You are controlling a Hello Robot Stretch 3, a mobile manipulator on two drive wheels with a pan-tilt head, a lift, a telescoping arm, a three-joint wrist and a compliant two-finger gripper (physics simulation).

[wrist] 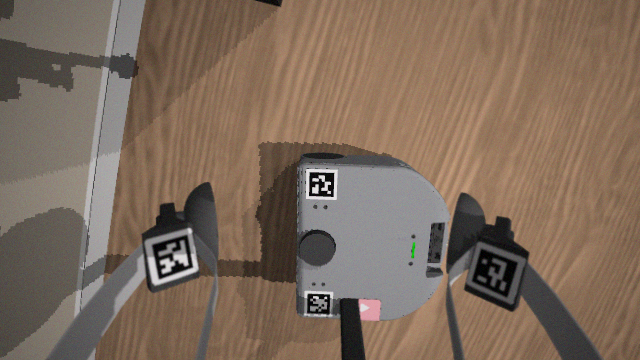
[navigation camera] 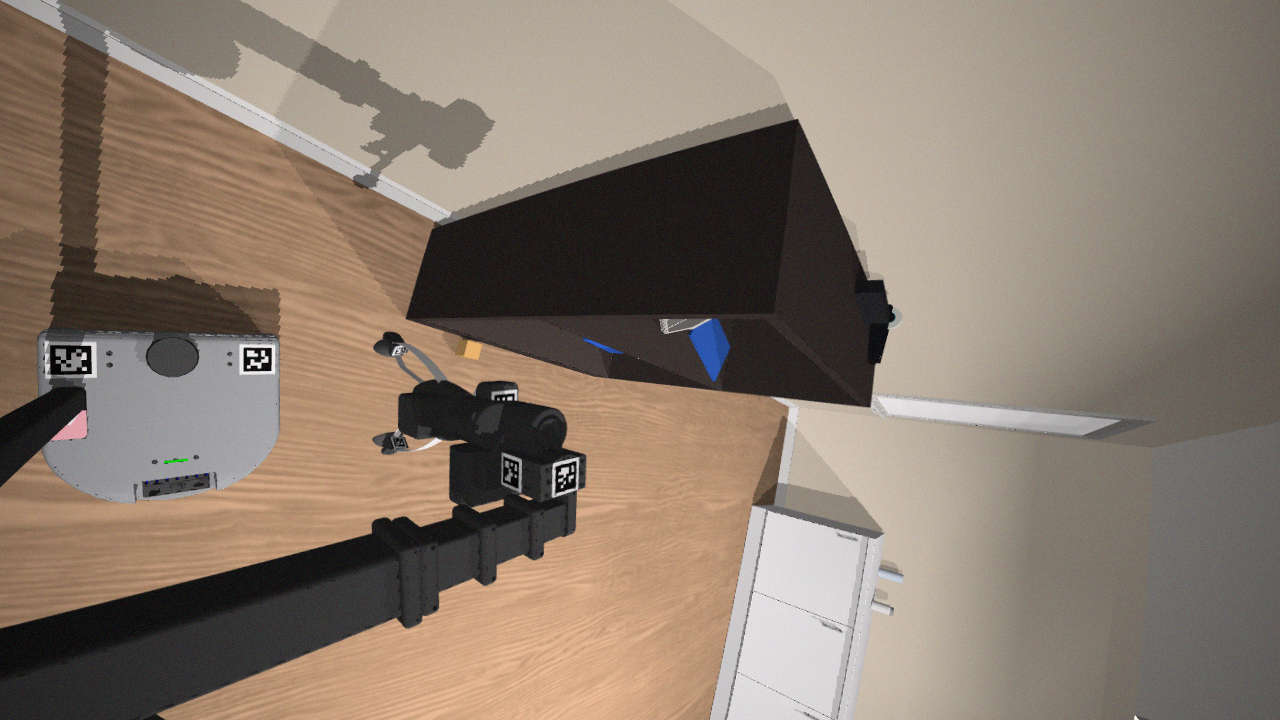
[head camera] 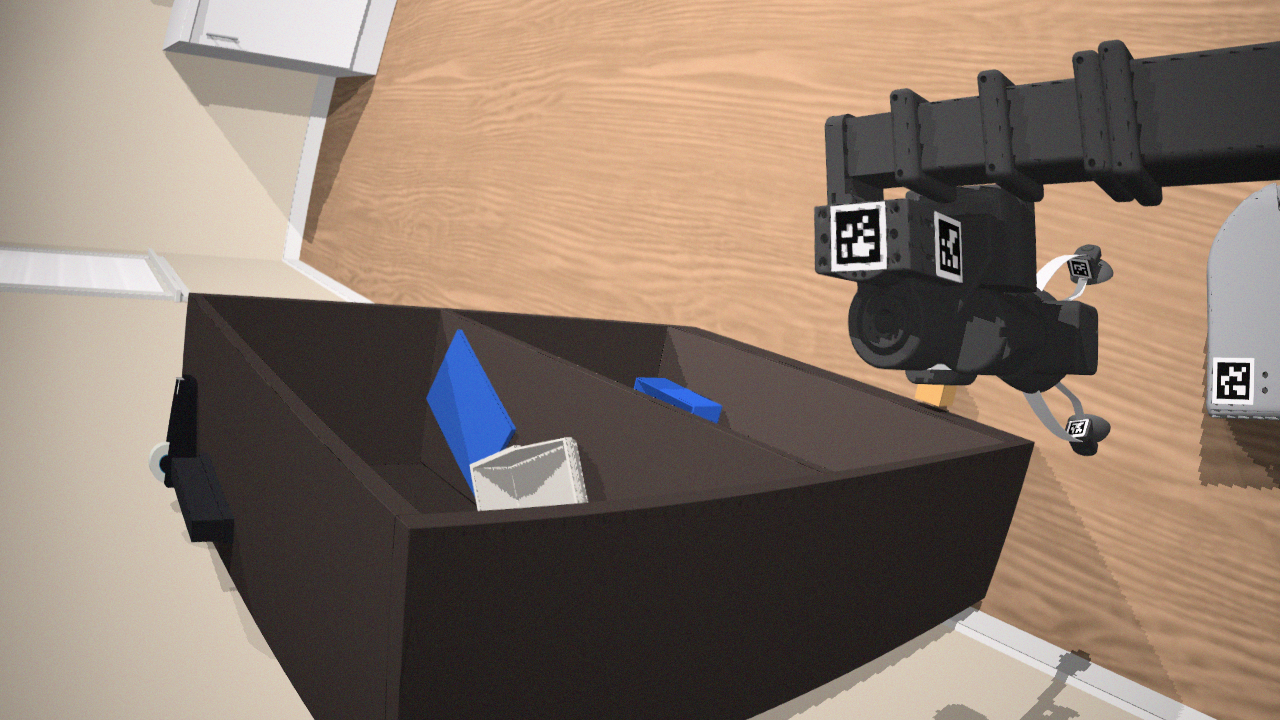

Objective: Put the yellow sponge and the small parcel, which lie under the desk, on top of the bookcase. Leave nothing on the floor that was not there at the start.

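Seen in the pictures: gripper, fingertip midpoint: point(wrist: 332, 215) point(navigation camera: 383, 392); robot's base, origin of the base link: point(wrist: 322, 220) point(navigation camera: 173, 354).
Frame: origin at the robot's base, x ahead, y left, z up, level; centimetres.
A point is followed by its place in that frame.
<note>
My gripper point(head camera: 1085, 349) @[y -22.3, x -2.2, z 61.5 cm] point(navigation camera: 391, 394) @[y -22.3, x -2.2, z 61.5 cm] point(wrist: 332, 215) @[y -22.3, x -2.2, z 61.5 cm] is wide open with nothing between its fingertips. It hangs over the floor, between the bookcase and the robot's base. The dark brown bookcase point(head camera: 626, 608) @[y -51.3, x 18.8, z 86.3 cm] point(navigation camera: 626, 223) @[y -53.0, x 26.0, z 78.8 cm] stands against the wall; the views show it turned on its side. An orange-yellow block point(head camera: 933, 394) @[y -67.1, x 3.1, z 5.7 cm] point(navigation camera: 468, 349) @[y -66.3, x 2.1, z 5.6 cm] is low beside the bookcase's open front, apart from my fingers and partly hidden by the wrist in the head view. I cannot tell whether it is the sponge or the parcel. The desk does not show.
Blue objects point(head camera: 469, 402) @[y -113.5, x 6.1, z 62.0 cm] point(navigation camera: 711, 349) @[y -114.6, x 5.2, z 62.0 cm] and a whitish box point(head camera: 528, 474) @[y -97.4, x 14.8, z 62.4 cm] point(navigation camera: 682, 325) @[y -93.1, x 11.3, z 64.9 cm] are inside the bookcase. Black items point(head camera: 204, 501) @[y -99.3, x 17.3, z 108.9 cm] point(navigation camera: 875, 308) @[y -102.1, x 16.1, z 109.4 cm] and a pale round thing are on its top. A white cabinet point(head camera: 277, 35) @[y -300.7, x -123.9, z 50.4 cm] point(navigation camera: 796, 582) @[y -290.8, x -157.7, z 45.0 cm] stands farther along. My base point(navigation camera: 170, 420) @[y 0.5, x -11.3, z 16.0 cm] point(wrist: 375, 225) @[y -5.1, x -11.0, z 16.0 cm] is on the floor.
</note>
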